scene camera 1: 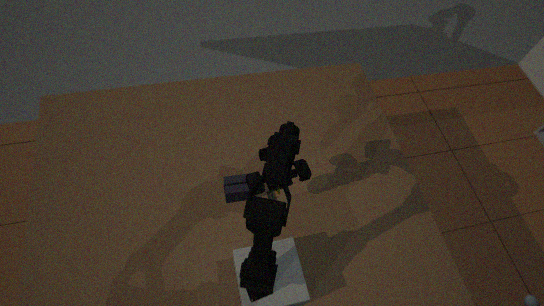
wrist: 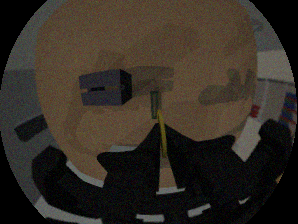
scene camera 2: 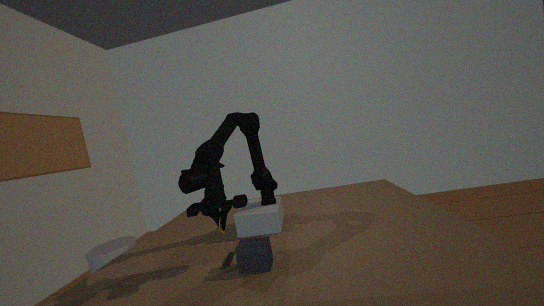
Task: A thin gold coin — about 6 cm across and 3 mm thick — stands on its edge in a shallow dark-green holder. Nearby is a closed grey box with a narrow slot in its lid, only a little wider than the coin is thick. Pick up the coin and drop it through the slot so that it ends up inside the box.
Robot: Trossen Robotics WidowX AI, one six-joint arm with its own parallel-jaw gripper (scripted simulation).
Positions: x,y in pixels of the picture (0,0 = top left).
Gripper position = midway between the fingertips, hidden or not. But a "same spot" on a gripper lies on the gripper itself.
my gripper: scene camera 1; wrist 159,125; scene camera 2
same spot on my gripper: (scene camera 1: 302,169) = (scene camera 2: 195,204)
